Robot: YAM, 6 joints.
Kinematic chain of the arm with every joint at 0, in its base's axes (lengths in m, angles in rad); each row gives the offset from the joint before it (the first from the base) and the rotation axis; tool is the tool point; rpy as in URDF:
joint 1: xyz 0 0 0.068 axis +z
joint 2: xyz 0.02 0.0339 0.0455 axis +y
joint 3: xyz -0.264 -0.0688 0 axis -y
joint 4: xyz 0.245 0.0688 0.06 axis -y
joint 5: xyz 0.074 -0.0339 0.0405 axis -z
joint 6: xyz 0.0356 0 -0.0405 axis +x
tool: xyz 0 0 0 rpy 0 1.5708 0
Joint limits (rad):
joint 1: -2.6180..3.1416
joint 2: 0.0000..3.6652
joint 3: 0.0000..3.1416
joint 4: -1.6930..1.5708
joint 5: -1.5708..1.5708
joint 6: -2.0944..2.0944
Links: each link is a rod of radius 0.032 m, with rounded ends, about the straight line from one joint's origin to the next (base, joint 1, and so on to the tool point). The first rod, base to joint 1, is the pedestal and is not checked.
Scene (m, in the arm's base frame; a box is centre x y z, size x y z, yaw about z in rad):
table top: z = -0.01
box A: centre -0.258 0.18 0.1 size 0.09 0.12 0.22 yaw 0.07
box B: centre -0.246 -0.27 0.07 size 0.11 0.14 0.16 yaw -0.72
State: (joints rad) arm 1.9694 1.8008 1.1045 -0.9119 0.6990 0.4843
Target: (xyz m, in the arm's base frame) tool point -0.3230 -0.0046 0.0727
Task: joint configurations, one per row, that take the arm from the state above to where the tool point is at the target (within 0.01 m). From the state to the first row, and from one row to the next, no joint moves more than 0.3 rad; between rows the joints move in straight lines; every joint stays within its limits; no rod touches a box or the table.
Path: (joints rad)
1: 2.1327 1.7593 1.3997 -1.1072 0.5734 0.3790
2: 2.2961 1.7177 1.6949 -1.3025 0.4478 0.2737
3: 2.4594 1.6762 1.9901 -1.4977 0.3222 0.1683
4: 2.6227 1.6346 2.2853 -1.6930 0.1966 0.0630
5: 2.7525 1.7472 1.9994 -1.4710 0.1151 0.1683
6: 2.8822 1.8598 1.7136 -1.2489 0.0336 0.2737
7: 3.0119 1.9724 1.4277 -1.0269 -0.0480 0.3790
8: 3.1416 2.0850 1.1418 -0.8049 -0.1295 0.4843

